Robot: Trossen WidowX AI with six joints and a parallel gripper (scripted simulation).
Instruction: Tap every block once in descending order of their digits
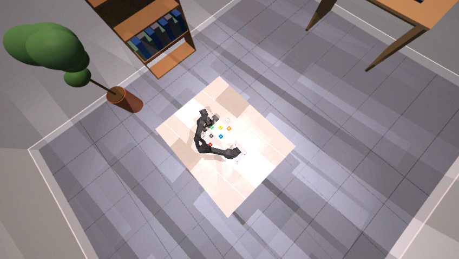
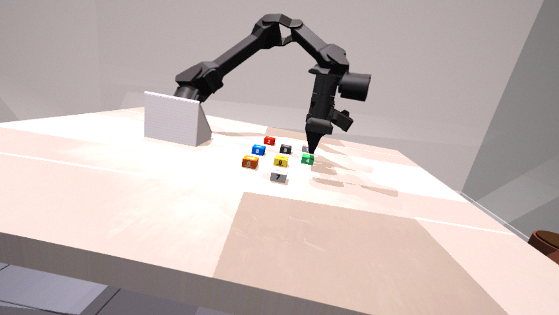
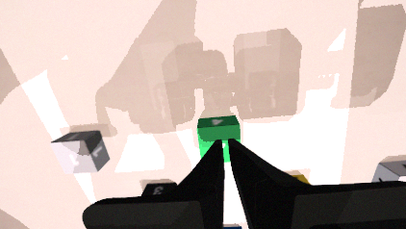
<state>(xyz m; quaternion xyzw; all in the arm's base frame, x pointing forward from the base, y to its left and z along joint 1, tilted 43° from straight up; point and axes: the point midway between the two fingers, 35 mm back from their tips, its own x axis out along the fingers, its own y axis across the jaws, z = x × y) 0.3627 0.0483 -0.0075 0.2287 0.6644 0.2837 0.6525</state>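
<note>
Right now my gripper tip is 1 cm past the green 4 block and 2 cm above it. From my gripper tip the other things lie so: yellow 9 block: 7 cm behind, 6 cm to the right, 2 cm below; then grey 1 block: 2 cm behind, 13 cm to the left, 2 cm below; then black 3 block: 8 cm behind, 6 cm to the left, 2 cm below.
</note>
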